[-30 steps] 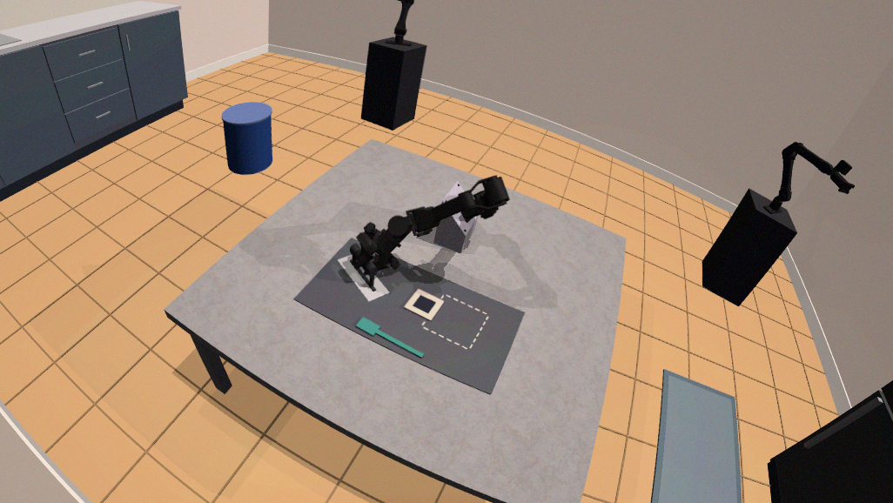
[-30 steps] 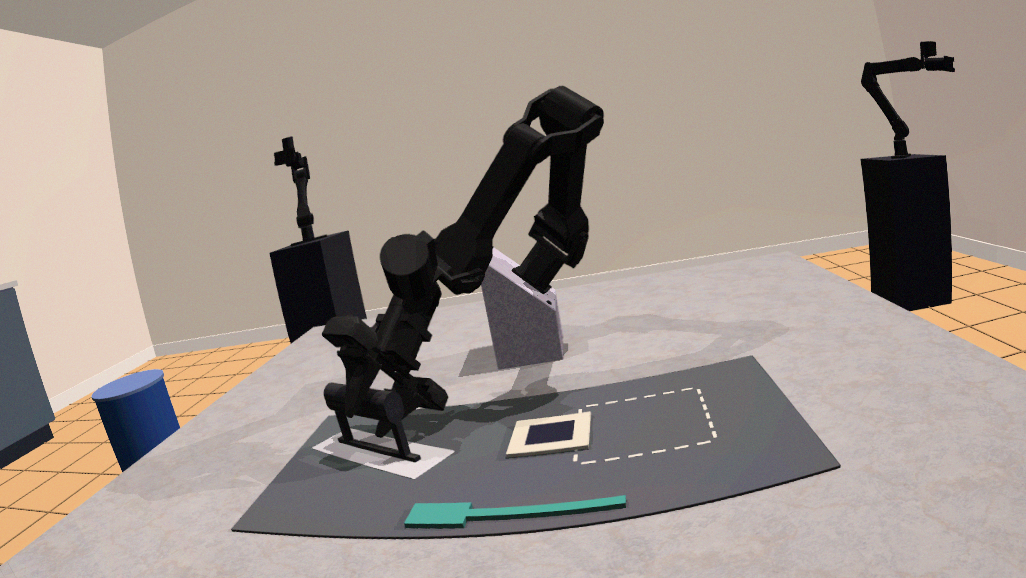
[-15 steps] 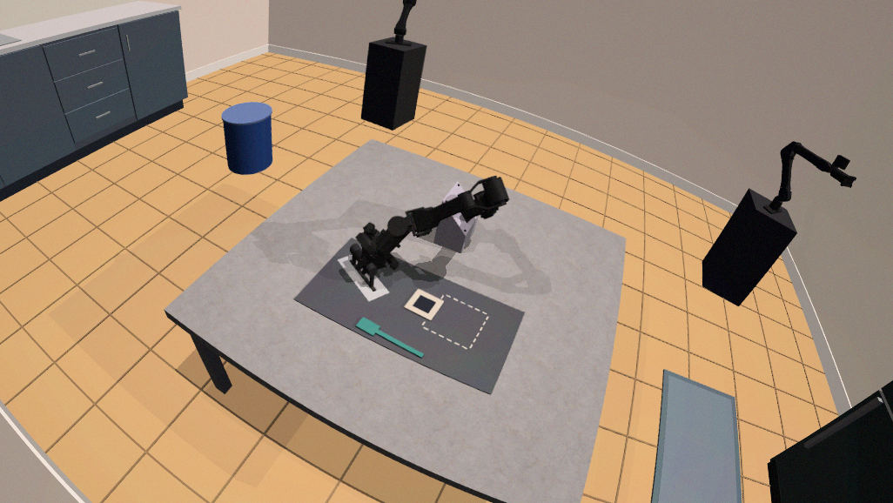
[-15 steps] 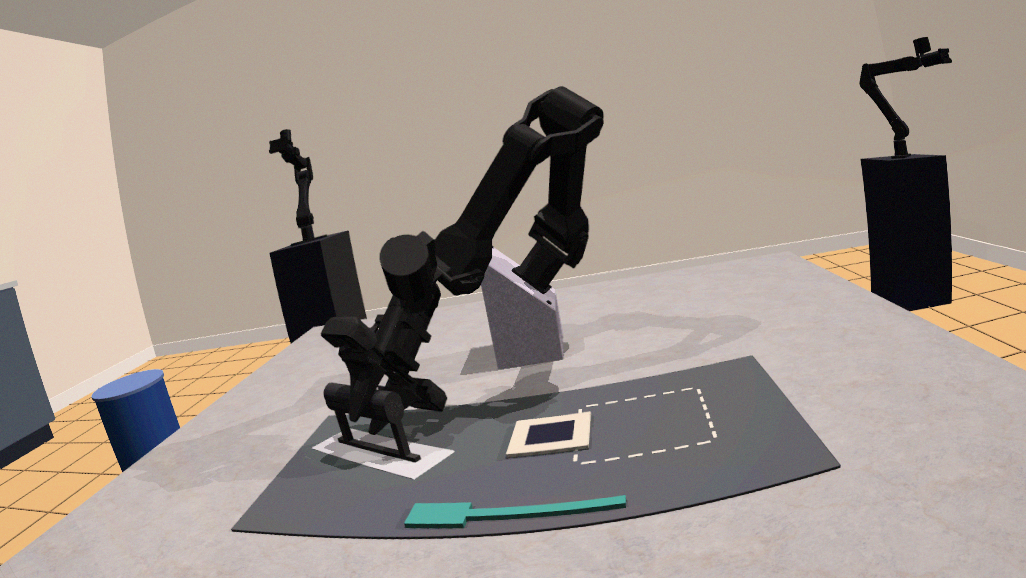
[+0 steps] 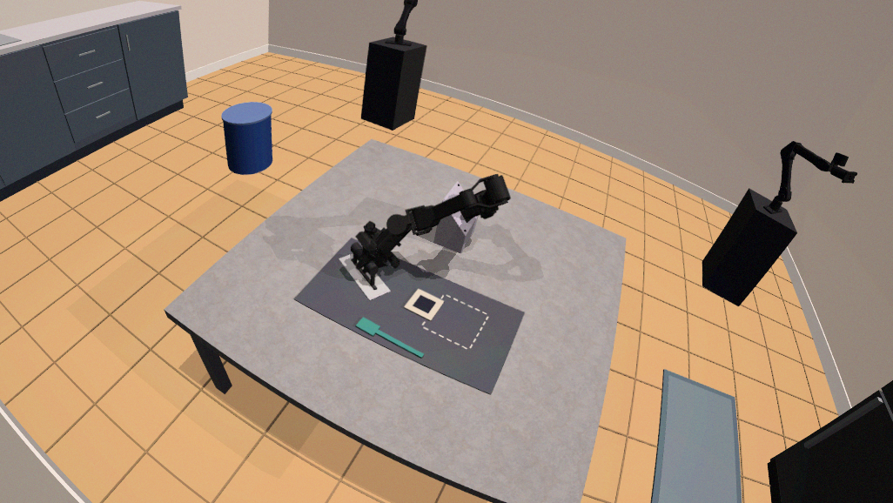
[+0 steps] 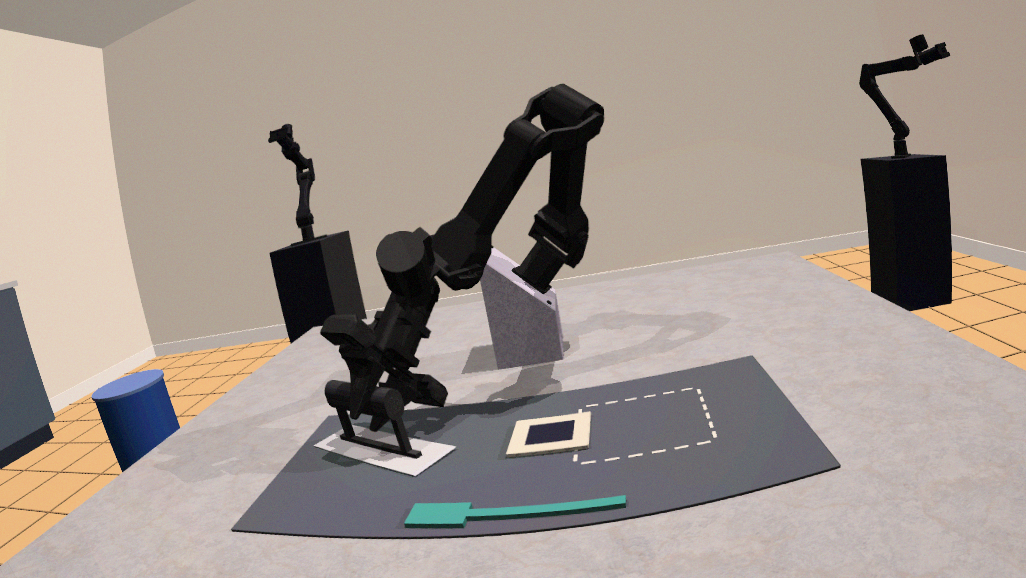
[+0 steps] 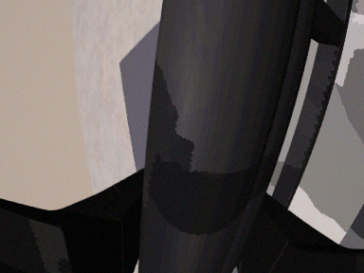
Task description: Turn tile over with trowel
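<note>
Right now my gripper tip is 1 cm past the dark mat, 19 cm to the right of it and 7 cm above it. From my gripper tip the other things lie so: cream tile: 4 cm behind, 21 cm to the left, 5 cm below; then green flat tool: 13 cm ahead, 18 cm to the left, 5 cm below.
</note>
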